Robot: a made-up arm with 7 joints. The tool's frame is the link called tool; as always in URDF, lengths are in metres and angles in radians.
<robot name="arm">
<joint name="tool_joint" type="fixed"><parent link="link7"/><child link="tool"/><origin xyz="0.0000 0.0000 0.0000"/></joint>
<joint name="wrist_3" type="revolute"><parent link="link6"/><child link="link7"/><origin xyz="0.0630 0.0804 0.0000" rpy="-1.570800 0.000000 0.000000"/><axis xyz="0 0 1"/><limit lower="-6.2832" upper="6.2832"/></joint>
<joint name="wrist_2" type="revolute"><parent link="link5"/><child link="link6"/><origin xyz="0.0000 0.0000 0.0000" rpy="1.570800 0.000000 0.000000"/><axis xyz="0 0 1"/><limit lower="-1.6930" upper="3.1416"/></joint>
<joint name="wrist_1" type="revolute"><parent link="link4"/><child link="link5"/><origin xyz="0.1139 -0.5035 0.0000" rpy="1.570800 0.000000 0.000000"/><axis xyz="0 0 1"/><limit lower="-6.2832" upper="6.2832"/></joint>
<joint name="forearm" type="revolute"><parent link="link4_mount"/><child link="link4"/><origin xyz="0.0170 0.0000 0.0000" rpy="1.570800 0.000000 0.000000"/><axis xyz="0 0 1"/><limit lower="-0.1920" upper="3.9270"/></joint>
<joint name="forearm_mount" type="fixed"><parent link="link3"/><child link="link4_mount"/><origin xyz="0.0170 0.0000 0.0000"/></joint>
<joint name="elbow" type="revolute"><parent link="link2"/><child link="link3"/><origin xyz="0.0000 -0.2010 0.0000" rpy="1.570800 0.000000 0.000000"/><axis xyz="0 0 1"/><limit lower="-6.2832" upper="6.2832"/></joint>
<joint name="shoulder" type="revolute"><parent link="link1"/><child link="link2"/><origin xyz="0.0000 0.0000 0.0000" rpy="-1.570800 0.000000 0.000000"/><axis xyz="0 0 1"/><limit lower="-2.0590" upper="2.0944"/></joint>
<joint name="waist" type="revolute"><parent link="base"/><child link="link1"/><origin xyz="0.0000 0.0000 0.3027"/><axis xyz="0 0 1"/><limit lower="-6.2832" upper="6.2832"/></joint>
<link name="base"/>
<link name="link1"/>
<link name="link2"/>
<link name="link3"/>
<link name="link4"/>
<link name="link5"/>
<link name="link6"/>
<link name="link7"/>
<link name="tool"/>
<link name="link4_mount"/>
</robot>
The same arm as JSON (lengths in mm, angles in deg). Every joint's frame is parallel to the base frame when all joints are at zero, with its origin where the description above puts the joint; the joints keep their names.
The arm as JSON. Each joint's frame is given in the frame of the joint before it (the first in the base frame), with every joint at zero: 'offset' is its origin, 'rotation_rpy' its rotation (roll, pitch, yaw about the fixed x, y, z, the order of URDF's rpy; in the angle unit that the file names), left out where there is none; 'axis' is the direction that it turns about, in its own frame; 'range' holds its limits. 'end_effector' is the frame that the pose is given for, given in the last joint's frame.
{
  "length_unit": "mm",
  "angle_unit": "deg",
  "chain": [
    {
      "id": "waist",
      "offset": [
        0.0,
        0.0,
        302.7
      ],
      "axis": [
        0.0,
        0.0,
        1.0
      ],
      "range": [
        -360.0,
        360.0
      ]
    },
    {
      "id": "shoulder",
      "offset": [
        0.0,
        0.0,
        0.0
      ],
      "axis": [
        0.0,
        1.0,
        0.0
      ],
      "range": [
        -117.97,
        120.0
      ]
    },
    {
      "id": "elbow",
      "offset": [
        0.0,
        0.0,
        201.0
      ],
      "axis": [
        0.0,
        0.0,
        1.0
      ],
      "range": [
        -360.0,
        360.0
      ]
    },
    {
      "id": "forearm",
      "offset": [
        34.0,
        0.0,
        0.0
      ],
      "axis": [
        0.0,
        -1.0,
        0.0
      ],
      "range": [
        -11.0,
        225.0
      ]
    },
    {
      "id": "wrist_1",
      "offset": [
        113.9,
        0.0,
        -503.5
      ],
      "axis": [
        0.0,
        0.0,
        -1.0
      ],
      "range": [
        -360.0,
        360.0
      ]
    },
    {
      "id": "wrist_2",
      "offset": [
        0.0,
        0.0,
        0.0
      ],
      "axis": [
        0.0,
        1.0,
        0.0
      ],
      "range": [
        -97.0,
        180.0
      ]
    },
    {
      "id": "wrist_3",
      "offset": [
        63.0,
        0.0,
        -80.4
      ],
      "axis": [
        0.0,
        0.0,
        -1.0
      ],
      "range": [
        -360.0,
        360.0
      ]
    }
  ],
  "end_effector": {
    "offset": [
      0.0,
      0.0,
      0.0
    ],
    "rotation_rpy": [
      -180.0,
      0.0,
      0.0
    ]
  }
}

